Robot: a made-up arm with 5 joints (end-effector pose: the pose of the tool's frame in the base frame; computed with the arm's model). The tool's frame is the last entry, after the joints.
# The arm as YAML. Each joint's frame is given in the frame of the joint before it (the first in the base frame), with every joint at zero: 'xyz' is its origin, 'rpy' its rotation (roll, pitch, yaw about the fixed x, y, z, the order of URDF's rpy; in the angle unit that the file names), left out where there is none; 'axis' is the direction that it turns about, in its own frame. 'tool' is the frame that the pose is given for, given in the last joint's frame.
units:
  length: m
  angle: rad
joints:
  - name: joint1
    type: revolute
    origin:
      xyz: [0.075, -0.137, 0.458]
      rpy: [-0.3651, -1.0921, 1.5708]
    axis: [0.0, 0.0, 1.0]
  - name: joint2
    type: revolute
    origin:
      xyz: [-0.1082, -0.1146, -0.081]
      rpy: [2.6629, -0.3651, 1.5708]
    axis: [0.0, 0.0, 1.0]
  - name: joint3
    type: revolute
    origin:
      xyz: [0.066, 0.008, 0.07]
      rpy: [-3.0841, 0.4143, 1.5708]
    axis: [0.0, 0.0, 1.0]
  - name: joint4
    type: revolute
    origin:
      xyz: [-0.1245, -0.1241, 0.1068]
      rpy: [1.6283, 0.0, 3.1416]
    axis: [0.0, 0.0, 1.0]
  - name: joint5
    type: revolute
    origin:
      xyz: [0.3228, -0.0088, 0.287]
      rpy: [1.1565, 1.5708, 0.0]
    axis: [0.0, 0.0, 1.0]
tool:
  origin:
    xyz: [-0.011, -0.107, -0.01]
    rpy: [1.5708, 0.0, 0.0]
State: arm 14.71 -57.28 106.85 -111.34 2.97
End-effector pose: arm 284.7 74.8 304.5 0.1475 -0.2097 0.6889 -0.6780
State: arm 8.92 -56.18 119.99 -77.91 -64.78
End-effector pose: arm 312.8 180.2 508.7 0.5911 -0.3946 0.6667 -0.2247
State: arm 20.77 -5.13 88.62 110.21 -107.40
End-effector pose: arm 367.9 -384.5 18.5 0.0072 -0.8478 -0.5236 -0.0841
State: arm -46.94 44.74 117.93 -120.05 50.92
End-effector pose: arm 157.7 39.3 370.7 0.7293 0.6230 -0.2135 0.1852
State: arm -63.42 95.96 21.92 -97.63 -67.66
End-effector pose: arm 400.7 -9.4 504.6 0.3676 -0.0370 0.3733 -0.8509
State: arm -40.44 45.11 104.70 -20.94 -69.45
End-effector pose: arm 162.5 90.4 -74.3 0.6169 -0.2088 -0.6650 -0.3656
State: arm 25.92 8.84 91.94 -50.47 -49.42
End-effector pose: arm 428.7 168.5 254.4 0.1897 0.3795 -0.9054 0.0157
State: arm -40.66 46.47 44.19 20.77 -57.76
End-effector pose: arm -277.7 134.3 213.5 0.9701 -0.1945 -0.0809 -0.1209
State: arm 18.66 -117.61 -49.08 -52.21 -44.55
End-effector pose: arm 463.4 6.5 18.7 0.4327 0.3034 -0.7812 0.3323
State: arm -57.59 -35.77 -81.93 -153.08 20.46
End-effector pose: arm 100.6 -176.1 401.2 0.0914 -0.8497 -0.2607 0.4490
